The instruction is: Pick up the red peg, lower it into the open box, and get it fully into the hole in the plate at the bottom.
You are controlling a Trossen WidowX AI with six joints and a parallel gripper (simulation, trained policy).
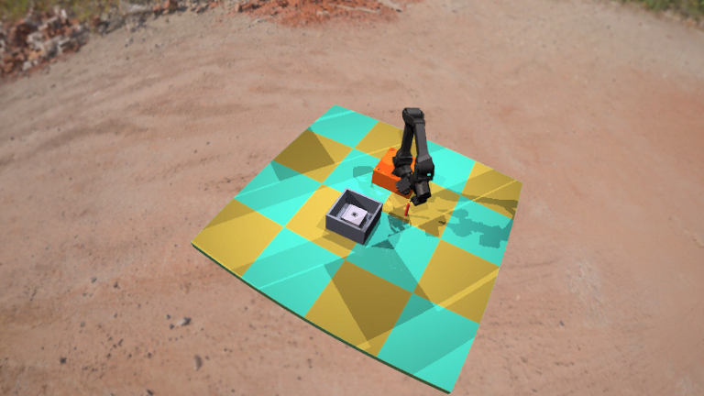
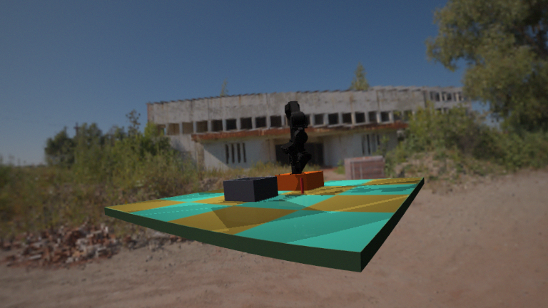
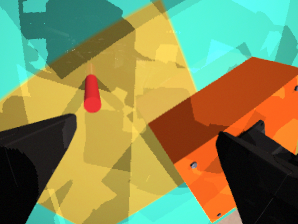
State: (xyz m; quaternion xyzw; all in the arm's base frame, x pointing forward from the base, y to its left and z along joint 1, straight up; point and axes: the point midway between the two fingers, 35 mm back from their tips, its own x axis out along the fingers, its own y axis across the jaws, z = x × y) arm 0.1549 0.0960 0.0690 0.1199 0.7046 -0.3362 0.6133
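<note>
My gripper tip is now 2 cm short of the red peg, 3 cm to the right of it and 9 cm above it. Also, from my gripper tip: dark grey box (18 cm ahead, 17 cm to the right, 10 cm below); pale plate (18 cm ahead, 17 cm to the right, 8 cm below).
</note>
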